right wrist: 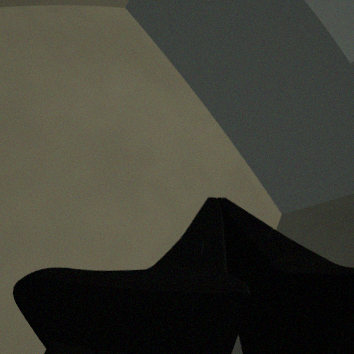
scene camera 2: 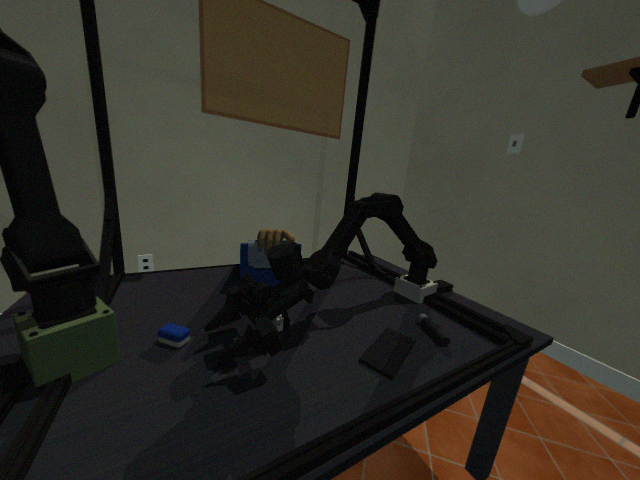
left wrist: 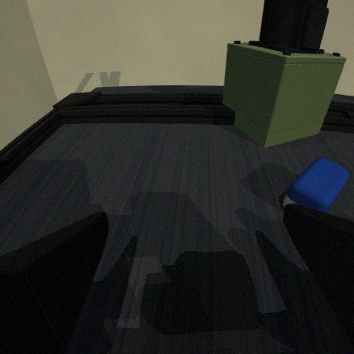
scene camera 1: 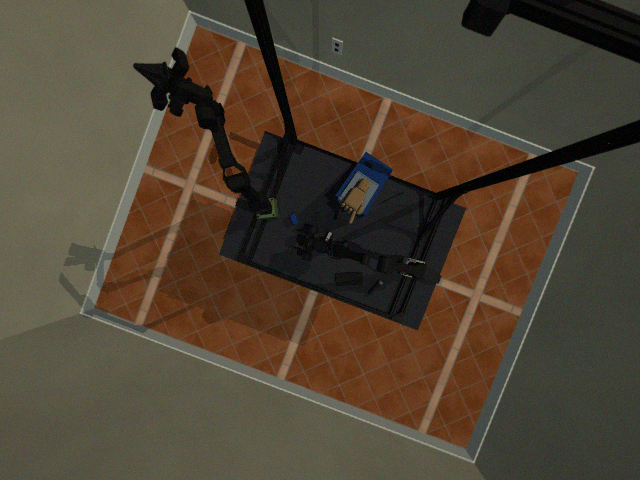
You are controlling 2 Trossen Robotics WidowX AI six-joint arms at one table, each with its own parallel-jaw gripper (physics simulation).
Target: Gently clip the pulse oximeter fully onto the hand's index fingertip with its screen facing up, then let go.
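Frame: origin at the left arm's base, x right, y ahead, z up, level; centimetres.
Seen in the pictures: left gripper, fingertip midpoint: (scene camera 2: 210,343) (left wrist: 196,216) (scene camera 1: 296,239); right gripper, fingertip midpoint: (right wrist: 214,205) (scene camera 1: 133,65); left arm's base, link origin: (scene camera 2: 416,280) (scene camera 1: 414,268); right arm's base, link origin: (scene camera 2: 65,313) (left wrist: 284,47) (scene camera 1: 265,208).
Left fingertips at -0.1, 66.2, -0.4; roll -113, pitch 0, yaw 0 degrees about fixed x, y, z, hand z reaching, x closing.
Offsets run from my left fingertips to a thing's top centre, as dx, dy, dz.
A small white object {+5.5, -17.2, -1.7} (scene camera 1: 328,236) (scene camera 2: 279,323) beside and below the left arm looks like the pulse oximeter; it is too dark and partly hidden to be sure, and its screen cannot be made out. The tan hand (scene camera 1: 356,195) (scene camera 2: 272,237) rests palm down on a blue stand, with one finger (scene camera 1: 352,218) extended past the others. My left gripper (scene camera 1: 298,240) (scene camera 2: 211,342) (left wrist: 196,216) is open and empty above the table, to the left of the white object. My right gripper (scene camera 1: 136,66) (right wrist: 214,205) is shut and empty, far off the table at upper left.
A blue-and-white block {+10.6, +4.7, -1.7} (scene camera 1: 293,218) (scene camera 2: 173,334) (left wrist: 320,184) lies near the green base (scene camera 2: 72,348) (left wrist: 280,95) of the right arm. A dark flat pad {-14.8, -33.8, -4.1} (scene camera 1: 348,278) (scene camera 2: 387,352) and a dark torch-like cylinder {-16.0, -49.6, -2.2} (scene camera 1: 376,285) (scene camera 2: 433,329) lie near the left arm's base. Frame posts rise around the table.
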